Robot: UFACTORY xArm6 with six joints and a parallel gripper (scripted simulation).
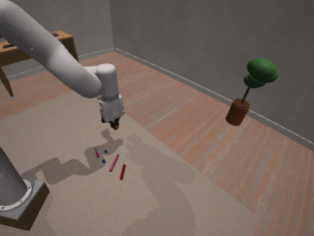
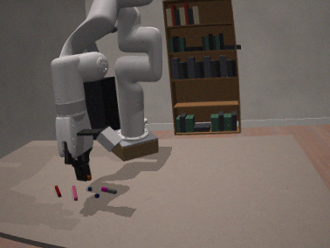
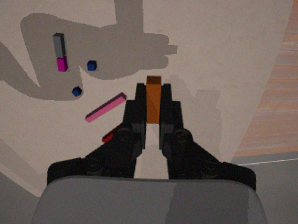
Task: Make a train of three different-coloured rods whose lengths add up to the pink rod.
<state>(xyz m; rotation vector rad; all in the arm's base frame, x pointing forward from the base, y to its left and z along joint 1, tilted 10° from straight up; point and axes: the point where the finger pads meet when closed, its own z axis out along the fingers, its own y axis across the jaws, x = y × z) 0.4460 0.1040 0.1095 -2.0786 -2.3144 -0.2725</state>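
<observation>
My hand is 12 cm past the grey rod, 1 cm to the left of it and 12 cm above it. The rest, counted from my hand: orange rod 2 cm below; then pink rod 7 cm behind, 12 cm to the right, 12 cm below; then magenta rod 12 cm behind, 4 cm to the right, 12 cm below.
</observation>
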